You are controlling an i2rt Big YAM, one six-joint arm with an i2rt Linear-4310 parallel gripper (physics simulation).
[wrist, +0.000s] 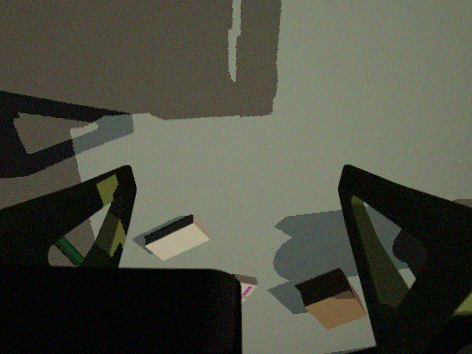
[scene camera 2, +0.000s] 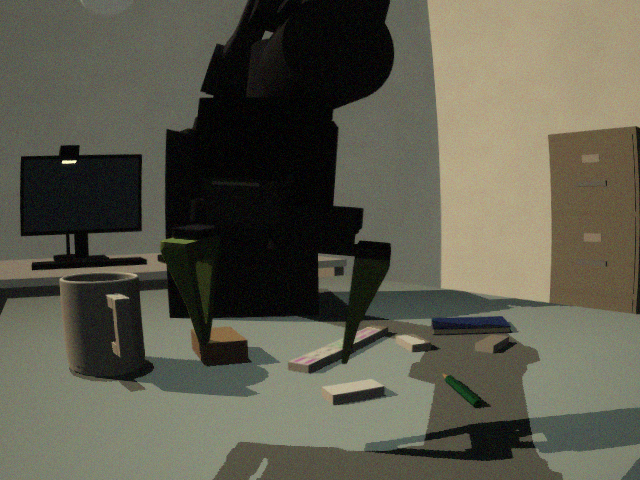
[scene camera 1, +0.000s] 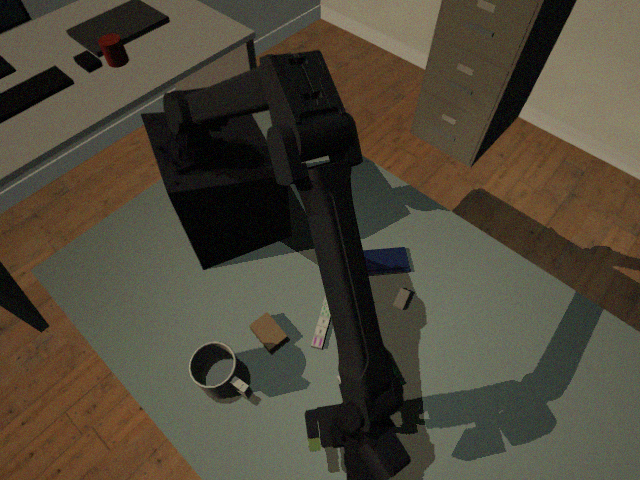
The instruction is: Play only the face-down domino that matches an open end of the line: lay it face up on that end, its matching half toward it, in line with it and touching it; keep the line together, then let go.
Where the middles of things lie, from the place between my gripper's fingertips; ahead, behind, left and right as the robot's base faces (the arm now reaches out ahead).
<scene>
The grey mug (scene camera 2: 101, 312) is 25 cm behind my hand, 10 cm to the right of it and 2 cm below it. Also, from my hand: blue book (scene camera 2: 496, 324) 39 cm to the left, 21 cm behind, 7 cm below; then brown block (scene camera 2: 226, 346) 27 cm behind, 6 cm below, 4 cm to the left.
</scene>
